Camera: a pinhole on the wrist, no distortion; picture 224 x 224 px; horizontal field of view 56.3 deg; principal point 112.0 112.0 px. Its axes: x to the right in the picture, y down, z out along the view. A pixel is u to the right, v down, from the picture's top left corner.
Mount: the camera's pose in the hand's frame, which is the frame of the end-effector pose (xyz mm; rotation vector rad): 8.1 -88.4 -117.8 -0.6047 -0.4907 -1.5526
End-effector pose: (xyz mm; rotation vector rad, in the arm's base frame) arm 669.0 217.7 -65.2 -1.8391 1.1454 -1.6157
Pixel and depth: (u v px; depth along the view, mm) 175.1 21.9 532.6
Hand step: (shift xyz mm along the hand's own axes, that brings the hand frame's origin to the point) -179.4 144.7 404.2
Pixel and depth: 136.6 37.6 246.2
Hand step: -59.1 52.7 93.6
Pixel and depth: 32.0 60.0 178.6
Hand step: -19.4 81.0 -22.6
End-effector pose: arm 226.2 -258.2 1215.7 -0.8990 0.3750 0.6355
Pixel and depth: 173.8 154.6 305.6
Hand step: 93.6 32.8 171.0
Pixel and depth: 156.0 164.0 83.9
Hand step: 35.5 -49.9 -43.3
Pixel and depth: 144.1 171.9 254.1
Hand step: 101.0 38.5 98.2
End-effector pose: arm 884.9 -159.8 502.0 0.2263 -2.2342 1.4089
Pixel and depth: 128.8 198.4 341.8
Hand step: 176.7 98.3 154.6
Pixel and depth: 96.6 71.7 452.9
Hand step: -39.9 232.2 211.9
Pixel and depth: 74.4 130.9 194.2
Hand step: 42.7 60.9 7.7
